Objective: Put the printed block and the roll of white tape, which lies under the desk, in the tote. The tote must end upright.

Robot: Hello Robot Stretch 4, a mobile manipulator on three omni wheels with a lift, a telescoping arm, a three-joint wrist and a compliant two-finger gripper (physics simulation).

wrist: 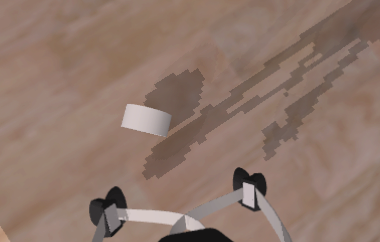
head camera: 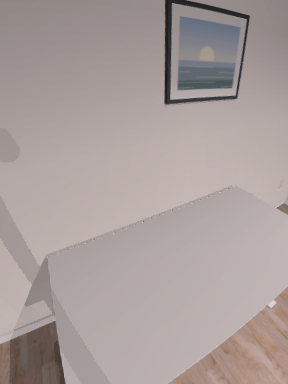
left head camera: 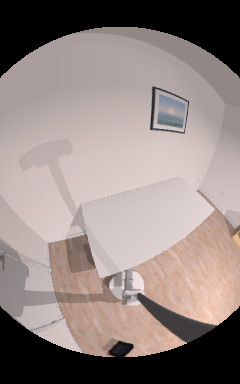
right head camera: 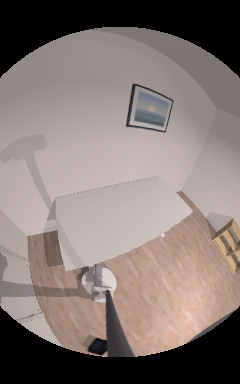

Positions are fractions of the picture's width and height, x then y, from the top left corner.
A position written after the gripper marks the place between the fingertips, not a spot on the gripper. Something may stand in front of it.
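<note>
A roll of white tape (wrist: 0.36, 0.49) is part of the scene, and so is a white desk (head camera: 0.56, 0.77). The head camera view does not show the tape, hidden by the desk, and the left head camera view likewise misses the tape, which is hidden by the desk there too. The gripper (wrist: 0.47, 0.79) is also visible.
</note>
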